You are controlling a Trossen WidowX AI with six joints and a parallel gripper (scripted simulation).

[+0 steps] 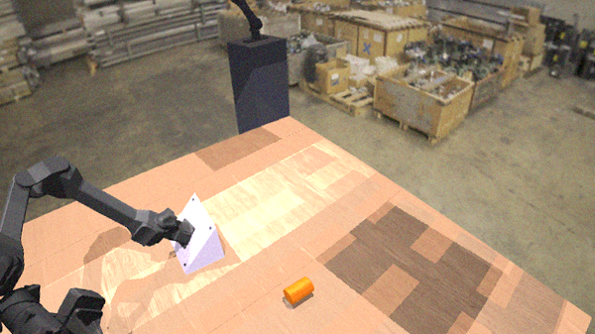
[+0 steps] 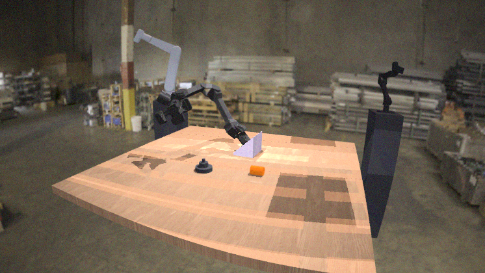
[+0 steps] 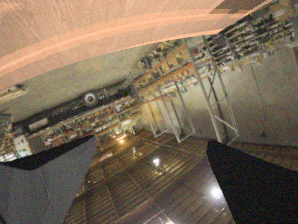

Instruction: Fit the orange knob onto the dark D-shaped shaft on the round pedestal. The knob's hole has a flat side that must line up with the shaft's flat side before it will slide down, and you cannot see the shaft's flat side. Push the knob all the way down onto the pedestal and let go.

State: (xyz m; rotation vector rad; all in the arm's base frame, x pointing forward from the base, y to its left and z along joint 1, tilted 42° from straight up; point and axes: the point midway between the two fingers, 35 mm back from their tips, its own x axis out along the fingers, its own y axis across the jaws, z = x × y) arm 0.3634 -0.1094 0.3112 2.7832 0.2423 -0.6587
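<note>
My gripper tip is 6 cm past the orange knob, 39 cm to the right of it and 24 cm above it. The rest, counted from my gripper tip: shaft 4 cm behind, 14 cm to the left, 23 cm below.
</note>
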